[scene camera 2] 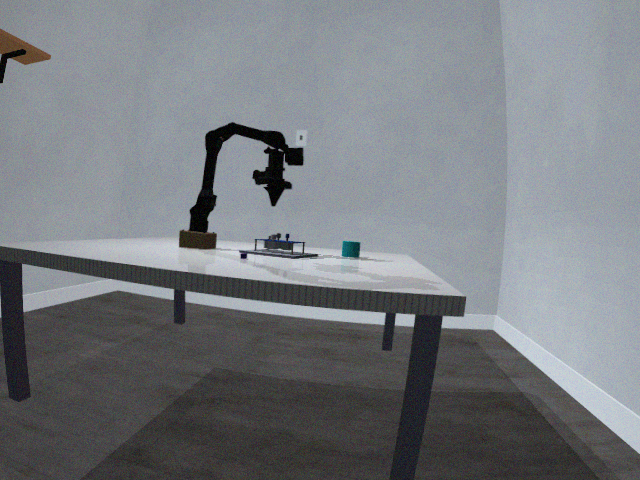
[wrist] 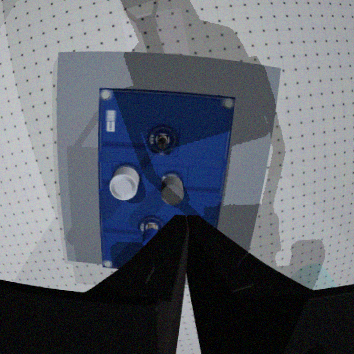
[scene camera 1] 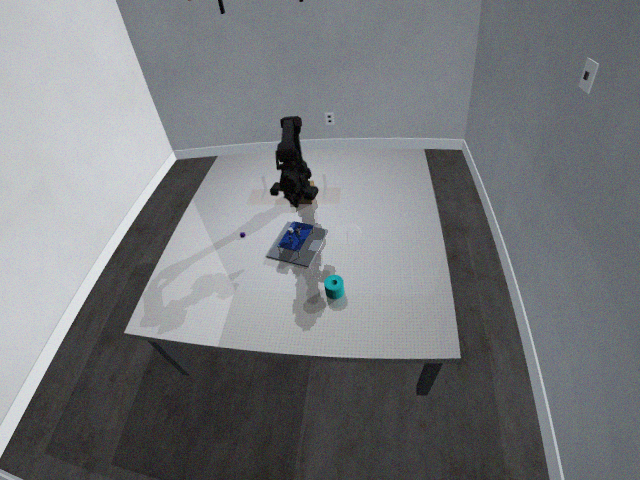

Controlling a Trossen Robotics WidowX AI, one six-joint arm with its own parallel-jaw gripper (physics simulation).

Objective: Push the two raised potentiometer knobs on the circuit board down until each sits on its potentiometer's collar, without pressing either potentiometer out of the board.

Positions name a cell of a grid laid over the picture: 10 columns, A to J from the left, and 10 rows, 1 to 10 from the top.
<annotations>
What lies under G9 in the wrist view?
The gripper.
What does the gripper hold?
Nothing.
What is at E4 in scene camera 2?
The gripper.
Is the gripper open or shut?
Shut.
</annotations>
